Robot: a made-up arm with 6 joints. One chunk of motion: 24 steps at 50 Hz.
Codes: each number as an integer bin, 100 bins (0 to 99) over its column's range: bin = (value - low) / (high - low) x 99, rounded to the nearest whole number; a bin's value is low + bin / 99 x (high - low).
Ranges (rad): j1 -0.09..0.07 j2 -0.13..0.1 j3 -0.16..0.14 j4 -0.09..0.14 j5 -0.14..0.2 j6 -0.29..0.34
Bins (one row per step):
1: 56 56 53 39 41 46
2: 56 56 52 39 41 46
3: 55 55 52 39 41 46
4: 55 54 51 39 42 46
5: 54 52 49 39 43 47
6: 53 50 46 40 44 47
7: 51 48 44 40 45 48
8: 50 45 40 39 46 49
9: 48 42 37 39 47 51
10: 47 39 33 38 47 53
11: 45 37 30 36 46 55
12: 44 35 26 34 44 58
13: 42 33 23 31 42 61
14: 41 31 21 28 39 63
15: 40 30 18 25 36 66
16: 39 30 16 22 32 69
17: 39 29 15 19 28 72
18: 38 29 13 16 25 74
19: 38 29 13 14 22 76
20: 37 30 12 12 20 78
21: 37 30 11 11 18 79
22: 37 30 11 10 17 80
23: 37 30 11 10 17 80
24: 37 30 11 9 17 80
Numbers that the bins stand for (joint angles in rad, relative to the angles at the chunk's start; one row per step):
1: 0.0005 0.0001 0.0006 0.0006 0.0008 0.0027
2: 0.0005 0.0001 -0.0024 0.0006 0.0008 0.0027
3: -0.0011 -0.0022 -0.0024 0.0006 0.0008 0.0027
4: -0.0011 -0.0045 -0.0055 0.0006 0.0042 0.0027
5: -0.0027 -0.0092 -0.0115 0.0006 0.0077 0.0091
6: -0.0043 -0.0138 -0.0206 0.0029 0.0111 0.0091
7: -0.0076 -0.0185 -0.0267 0.0029 0.0145 0.0155
8: -0.0092 -0.0255 -0.0388 0.0006 0.0180 0.0218
9: -0.0124 -0.0324 -0.0479 0.0006 0.0214 0.0345
10: -0.0140 -0.0394 -0.0600 -0.0017 0.0214 0.0473
11: -0.0173 -0.0440 -0.0691 -0.0064 0.0180 0.0600
12: -0.0189 -0.0487 -0.0812 -0.0110 0.0111 0.0791
13: -0.0221 -0.0533 -0.0903 -0.0180 0.0042 0.0982
14: -0.0237 -0.0580 -0.0964 -0.0249 -0.0061 0.1109
15: -0.0254 -0.0603 -0.1055 -0.0319 -0.0164 0.1300
16: -0.0270 -0.0603 -0.1115 -0.0389 -0.0301 0.1491
17: -0.0270 -0.0626 -0.1145 -0.0459 -0.0438 0.1682
18: -0.0286 -0.0626 -0.1206 -0.0528 -0.0541 0.1809
19: -0.0286 -0.0626 -0.1206 -0.0575 -0.0644 0.1936
20: -0.0302 -0.0603 -0.1236 -0.0621 -0.0713 0.2064
21: -0.0302 -0.0603 -0.1267 -0.0644 -0.0782 0.2127
22: -0.0302 -0.0603 -0.1267 -0.0668 -0.0816 0.2191
23: -0.0302 -0.0603 -0.1267 -0.0668 -0.0816 0.2191
24: -0.0302 -0.0603 -0.1267 -0.0691 -0.0816 0.2191

